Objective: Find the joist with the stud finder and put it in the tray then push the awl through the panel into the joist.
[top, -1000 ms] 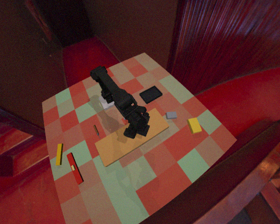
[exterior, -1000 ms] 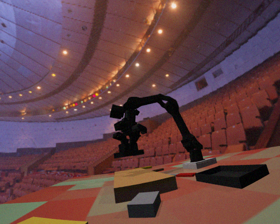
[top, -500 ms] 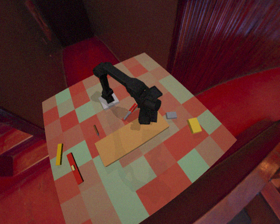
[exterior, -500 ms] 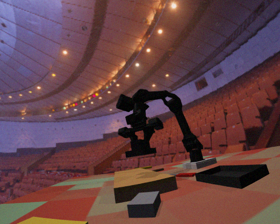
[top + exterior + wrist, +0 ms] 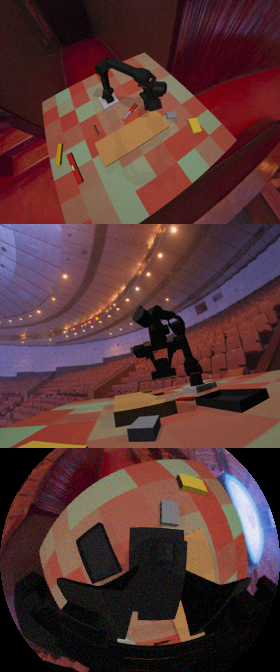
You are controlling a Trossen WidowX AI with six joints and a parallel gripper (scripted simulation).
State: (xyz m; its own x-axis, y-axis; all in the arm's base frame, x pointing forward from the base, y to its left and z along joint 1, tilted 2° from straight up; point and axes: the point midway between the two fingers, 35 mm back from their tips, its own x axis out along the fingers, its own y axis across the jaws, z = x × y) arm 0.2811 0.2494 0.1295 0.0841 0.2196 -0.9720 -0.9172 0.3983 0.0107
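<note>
The black tray lies 150 mm behind my gripper tip, 120 mm below it and 80 mm to the left of it. From my gripper tip the other things lie so: grey block 120 mm below, 100 mm to the left, 100 mm ahead; yellow block 260 mm ahead, 200 mm to the left, 120 mm below; stud finder 20 mm above, 10 mm to the left.
</note>
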